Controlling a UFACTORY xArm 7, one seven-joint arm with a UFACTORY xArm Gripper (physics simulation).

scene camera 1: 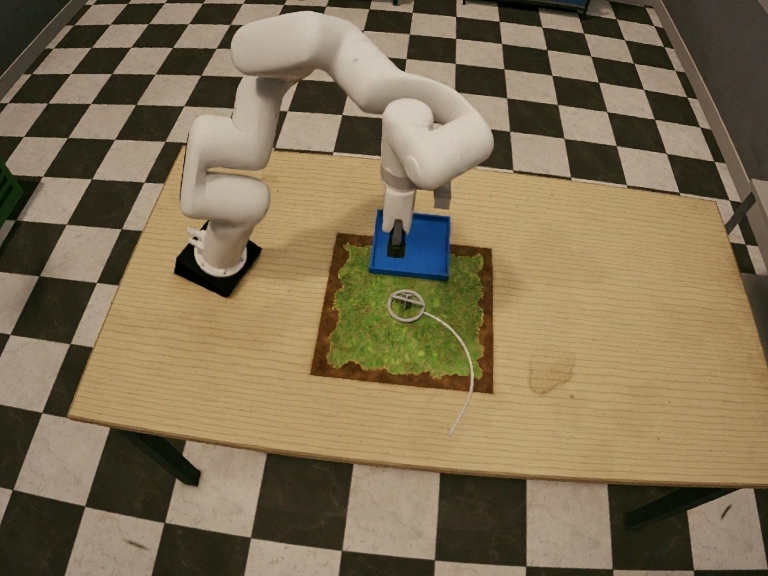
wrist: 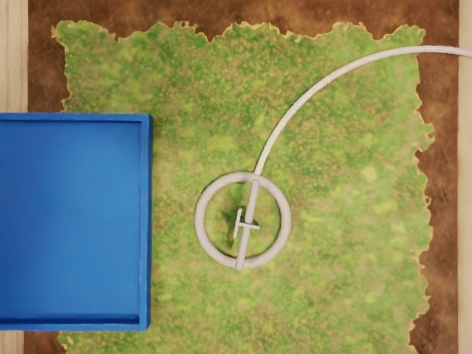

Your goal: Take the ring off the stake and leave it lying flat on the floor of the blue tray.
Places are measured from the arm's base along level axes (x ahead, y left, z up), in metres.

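Pixels of known places: gripper, fingertip midpoint: (scene camera 1: 397,236); arm's base at its link origin: (scene camera 1: 220,252).
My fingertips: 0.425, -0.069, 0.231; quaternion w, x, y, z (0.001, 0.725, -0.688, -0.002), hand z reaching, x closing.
Note:
For each thing: its middle in the pictures, then the offset to it from my fingertips, as dx, dy, dz. "*": a spot on its surface instead. Level surfaces: height alone.
- grey ring at a spot on its surface: (wrist: 200,220) * +0.029, +0.068, -0.280
- stake at the middle of its body: (wrist: 246,221) (scene camera 1: 405,305) +0.030, +0.025, -0.279
- grass-patterned mat at its surface level: dz -0.289
- pale cord at a spot on its surface: (wrist: 415,49) (scene camera 1: 471,373) * +0.196, -0.121, -0.283
- blue tray at the middle of its body: (wrist: 43,220) (scene camera 1: 411,243) +0.022, +0.210, -0.279
- wooden table at its surface level: dz -0.289
A grey ring (scene camera 1: 406,320) (wrist: 200,220) is around the stake (scene camera 1: 406,300) (wrist: 250,205) on the grass-patterned mat (scene camera 1: 372,334) (wrist: 325,300). The stake's straight bar crosses the ring, with small angled metal parts near the middle. A pale cord (scene camera 1: 472,375) (wrist: 415,49) runs from the ring. The blue tray (scene camera 1: 431,244) (wrist: 75,225) is beside the ring, partly on the mat, and shows no object on its visible floor. My gripper (scene camera 1: 395,246) points down above the tray's left part, open and apart from the ring. One finger largely hides the other; the fingers do not show in the wrist view.
The mat lies on a wooden table (scene camera 1: 620,279). My arm's black base (scene camera 1: 217,283) stands at the table's left side. The cord curves over the mat's edge onto the table. The tray's low walls face the ring.

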